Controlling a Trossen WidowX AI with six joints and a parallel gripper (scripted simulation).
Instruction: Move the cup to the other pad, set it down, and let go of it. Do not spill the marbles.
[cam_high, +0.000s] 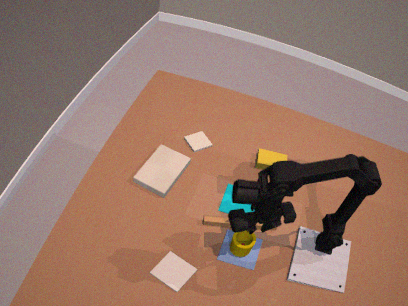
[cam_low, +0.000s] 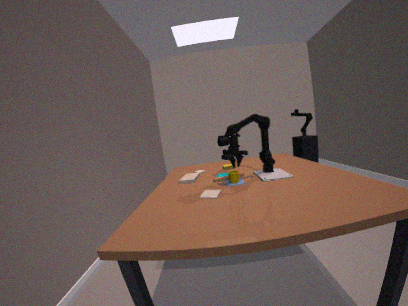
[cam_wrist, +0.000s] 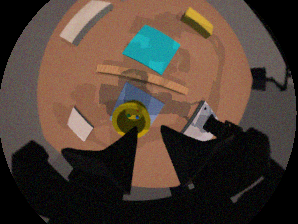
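My gripper tip is 20 mm short of the yellow cup, 20 mm to the right of it and 60 mm above it. The rest, counted from my gripper tip: thin wooden bar: 50 mm ahead, 70 mm to the right, 90 mm below.
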